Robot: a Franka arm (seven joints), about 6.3 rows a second.
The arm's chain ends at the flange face. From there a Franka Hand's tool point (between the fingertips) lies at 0.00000 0.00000 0.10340 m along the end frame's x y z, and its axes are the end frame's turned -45 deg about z.
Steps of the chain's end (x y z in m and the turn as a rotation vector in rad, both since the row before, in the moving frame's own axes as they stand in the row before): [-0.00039, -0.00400, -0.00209, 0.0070, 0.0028, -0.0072]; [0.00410, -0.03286, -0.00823, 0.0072, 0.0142, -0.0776]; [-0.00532, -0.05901, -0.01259, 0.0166, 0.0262, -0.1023]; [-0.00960, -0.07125, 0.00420, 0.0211, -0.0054, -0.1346]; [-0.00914, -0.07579, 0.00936, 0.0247, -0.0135, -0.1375]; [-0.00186, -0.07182, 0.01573, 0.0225, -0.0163, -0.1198]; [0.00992, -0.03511, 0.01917, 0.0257, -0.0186, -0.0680]
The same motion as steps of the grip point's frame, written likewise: [0.00327, -0.00341, -0.00209, 0.0030, 0.0069, -0.0072]; [0.02772, -0.01989, -0.00824, -0.0049, 0.0151, -0.0776]; [0.04112, -0.04495, -0.01264, -0.0068, 0.0303, -0.1023]; [0.04461, -0.05918, 0.00418, 0.0187, 0.0111, -0.1346]; [0.04775, -0.06289, 0.00932, 0.0270, 0.0079, -0.1375]; [0.04975, -0.05496, 0.01569, 0.0274, 0.0044, -0.1198]; [0.03225, -0.02107, 0.01912, 0.0313, 0.0050, -0.0680]
